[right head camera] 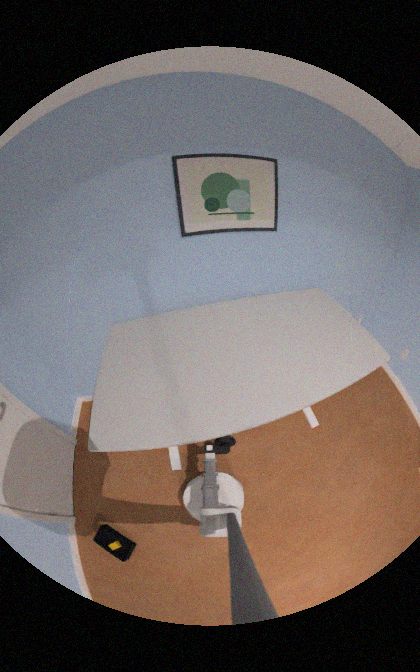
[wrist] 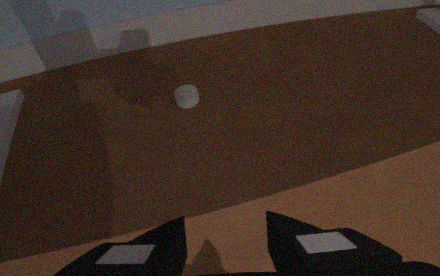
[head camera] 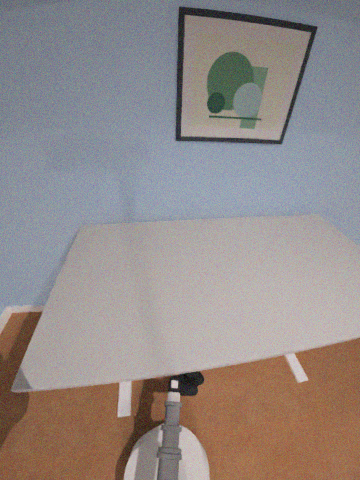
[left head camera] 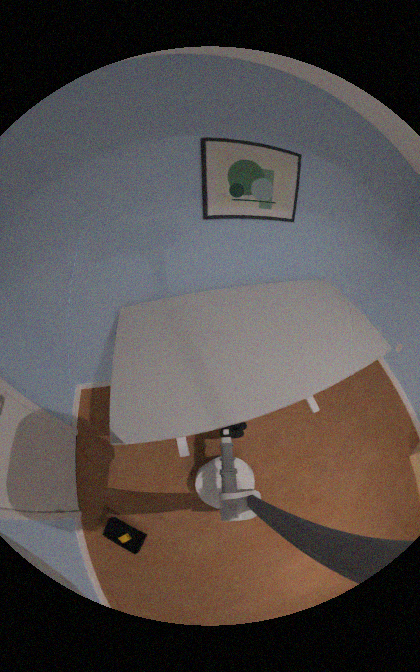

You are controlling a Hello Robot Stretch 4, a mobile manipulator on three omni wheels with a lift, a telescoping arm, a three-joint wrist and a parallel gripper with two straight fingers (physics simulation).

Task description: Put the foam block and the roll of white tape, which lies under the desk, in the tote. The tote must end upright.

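Places are measured from the robot's base along level axes (x back, y up, z left), in millimetres.
Pixels of known places: gripper, fingertip midpoint: (wrist: 226,233).
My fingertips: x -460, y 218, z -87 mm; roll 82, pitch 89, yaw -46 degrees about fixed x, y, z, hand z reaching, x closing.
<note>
Behind a point stands the place of what it marks.
The white tape roll (wrist: 186,96) {y -4, x -825, z -20 mm} lies on the shaded floor under the desk, ahead of my gripper in the wrist view; the desk hides it in the head views. My gripper (wrist: 226,233) {y 218, x -460, z -87 mm} is open with nothing between its fingers. It is low at the desk's front edge, and its front part is hidden under the desk top in the head camera view. The black tote (left head camera: 111,528) (right head camera: 103,535) stands upright on the floor, left of and behind the robot's base. The yellow foam block (left head camera: 125,538) (right head camera: 115,545) lies inside it.
The desk (head camera: 210,295) {y 922, x -519, z -112 mm} (left head camera: 240,355) (right head camera: 235,370) has a pale top above the tape roll. Its white feet (head camera: 124,398) (left head camera: 183,446) (right head camera: 174,458) stand on both sides of the arm. A pale door or panel (left head camera: 45,465) (right head camera: 40,470) is at the left wall, near the tote.
</note>
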